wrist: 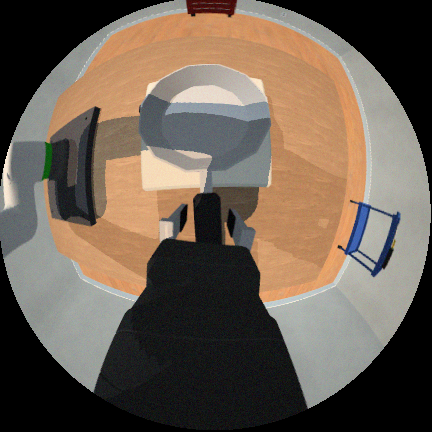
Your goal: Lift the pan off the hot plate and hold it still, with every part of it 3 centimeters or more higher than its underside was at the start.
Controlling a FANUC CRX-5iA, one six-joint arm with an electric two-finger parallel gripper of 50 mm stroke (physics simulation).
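Seen in the pictures: gripper, fingertip midpoint: (207,214); arm's base at its link origin: (58,159).
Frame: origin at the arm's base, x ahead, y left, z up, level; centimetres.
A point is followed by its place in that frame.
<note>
The grey pan (207,127) @[x 54.4, y -5.7, z 4.7 cm] sits on the cream-coloured hot plate (170,175) @[x 47.9, y -13.4, z 3.6 cm] in the upper middle of the wrist view. Its light metal stem leads down to a black handle (207,217) @[x 54.2, y -18.9, z 10.1 cm] that points toward the gripper. My gripper (207,214) @[x 54.1, y -18.4, z 10.2 cm] is open, with one finger to the left and one to the right of the black handle and a gap on both sides. The handle's near end is hidden behind the black gripper body. Whether the fingertips are level with the handle in height is hard to tell.
The wooden table (310,125) @[x 82.4, y 2.2, z -2.6 cm] lies under everything. The robot's dark base plate (75,170) @[x 14.5, y -7.0, z 0.0 cm] and grey arm (22,175) are at the left. A blue cart (358,228) stands off the table at the right, and a dark red object (211,6) stands beyond the far edge.
</note>
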